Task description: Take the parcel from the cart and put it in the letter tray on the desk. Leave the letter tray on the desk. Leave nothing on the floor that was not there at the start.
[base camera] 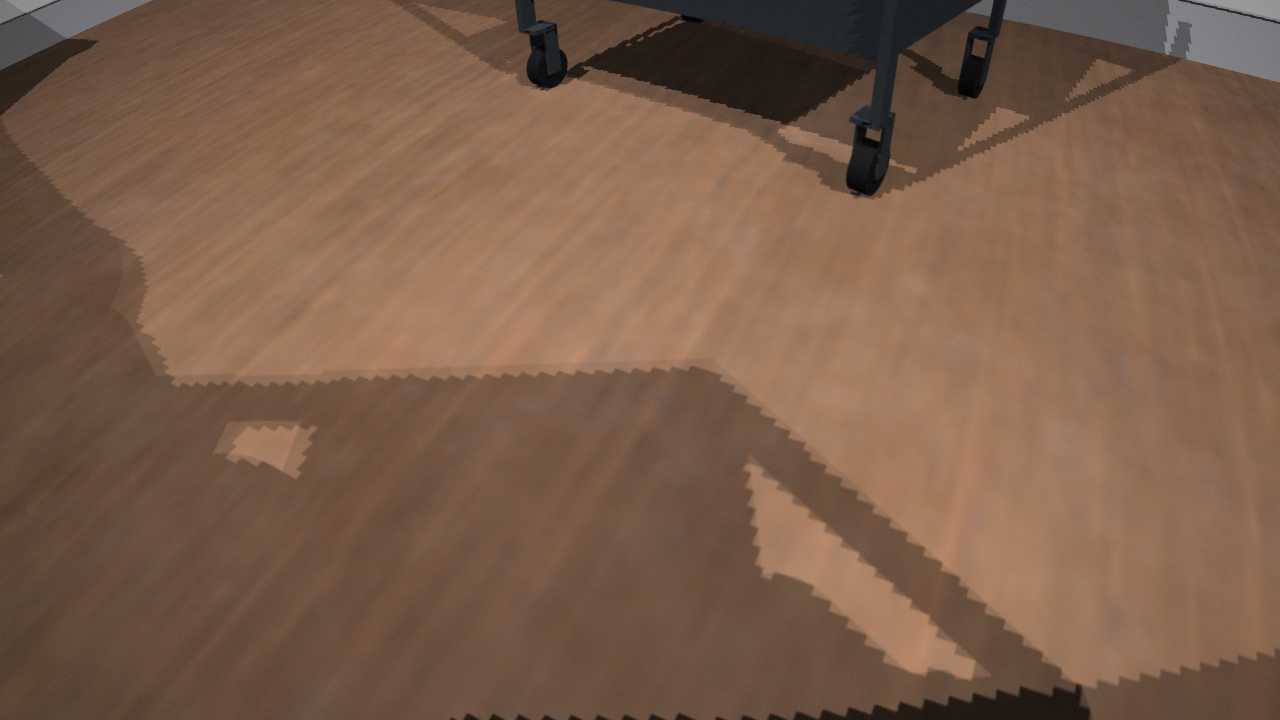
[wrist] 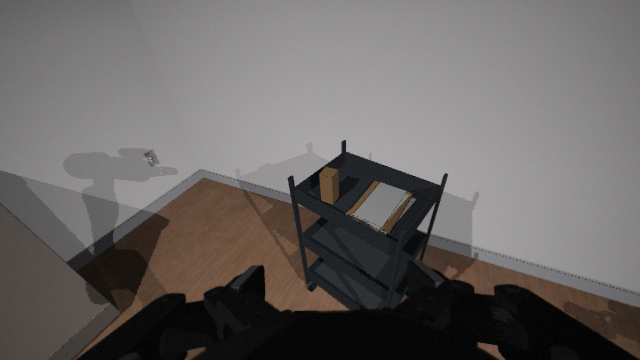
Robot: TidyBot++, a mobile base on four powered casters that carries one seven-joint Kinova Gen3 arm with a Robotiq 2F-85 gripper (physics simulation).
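Frame: origin at the arm's base, x ahead, y left, z up, level; millimetres.
Seen in the pictures: gripper, fingertip midpoint: (wrist: 335, 279).
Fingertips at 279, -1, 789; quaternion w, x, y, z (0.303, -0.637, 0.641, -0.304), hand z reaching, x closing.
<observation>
Offsets run from my fingertips to a thing's middle, as dx, dy, dz.
A dark three-tier cart (base camera: 882, 80) (wrist: 370, 170) stands near the wall, ahead of my gripper in the wrist view; in the base camera view its lower part and casters show at the top. A tan upright box, the parcel by its look {+666, +4, -458} (wrist: 328, 186), stands at the left of the cart's top tray. My gripper (wrist: 335, 279) is open, its fingers apart at the bottom of the wrist view, with a gap between it and the parcel. The desk and the letter tray cannot be made out in these views.
Flat white and tan items {+615, -185, -508} (wrist: 383, 204), like papers or envelopes, lie on the right of the cart's top tray. Corner posts rise above that tray. A beige cabinet-like block (wrist: 40, 280) stands at the lower left. Walls meet in a corner behind, with a wall socket (wrist: 151, 158).
</observation>
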